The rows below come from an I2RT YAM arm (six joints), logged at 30 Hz.
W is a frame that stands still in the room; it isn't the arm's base.
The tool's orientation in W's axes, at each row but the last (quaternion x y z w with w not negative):
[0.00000 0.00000 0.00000 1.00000]
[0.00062 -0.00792 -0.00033 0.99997]
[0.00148 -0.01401 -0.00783 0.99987]
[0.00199 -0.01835 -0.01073 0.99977]
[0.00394 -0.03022 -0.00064 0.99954]
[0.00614 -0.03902 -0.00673 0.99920]
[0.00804 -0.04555 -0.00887 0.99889]
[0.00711 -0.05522 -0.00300 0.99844]
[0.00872 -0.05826 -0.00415 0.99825]
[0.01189 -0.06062 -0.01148 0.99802]
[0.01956 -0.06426 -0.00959 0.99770]
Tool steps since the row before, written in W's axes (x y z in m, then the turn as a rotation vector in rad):
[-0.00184 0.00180 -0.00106 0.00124 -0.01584 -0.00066]
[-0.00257 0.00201 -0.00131 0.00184 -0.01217 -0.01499]
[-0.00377 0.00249 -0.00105 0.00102 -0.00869 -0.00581]
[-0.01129 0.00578 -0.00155 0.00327 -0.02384 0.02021]
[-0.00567 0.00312 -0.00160 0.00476 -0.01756 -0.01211]
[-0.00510 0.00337 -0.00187 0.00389 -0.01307 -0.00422]
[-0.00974 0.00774 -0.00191 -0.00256 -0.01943 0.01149]
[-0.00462 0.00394 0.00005 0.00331 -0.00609 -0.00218]
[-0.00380 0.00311 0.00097 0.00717 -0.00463 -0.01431]
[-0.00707 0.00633 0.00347 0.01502 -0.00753 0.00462]
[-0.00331 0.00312 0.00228 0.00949 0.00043 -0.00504]
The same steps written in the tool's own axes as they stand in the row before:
[-0.00184 0.00180 -0.00106 0.00124 -0.01584 -0.00066]
[-0.00259 0.00201 -0.00127 0.00161 -0.01219 -0.01500]
[-0.00384 0.00243 -0.00095 0.00099 -0.00869 -0.00581]
[-0.01146 0.00553 -0.00115 0.00452 -0.02368 0.02016]
[-0.00576 0.00310 -0.00128 0.00405 -0.01765 -0.01224]
[-0.00528 0.00328 -0.00151 0.00373 -0.01307 -0.00436]
[-0.01001 0.00754 -0.00113 -0.00115 -0.01927 0.01197]
[-0.00461 0.00392 0.00050 0.00309 -0.00610 -0.00245]
[-0.00369 0.00310 0.00135 0.00550 -0.00483 -0.01497]
[-0.00675 0.00626 0.00416 0.01565 -0.00709 0.00293]
[-0.00306 0.00315 0.00257 0.00876 0.00038 -0.00623]

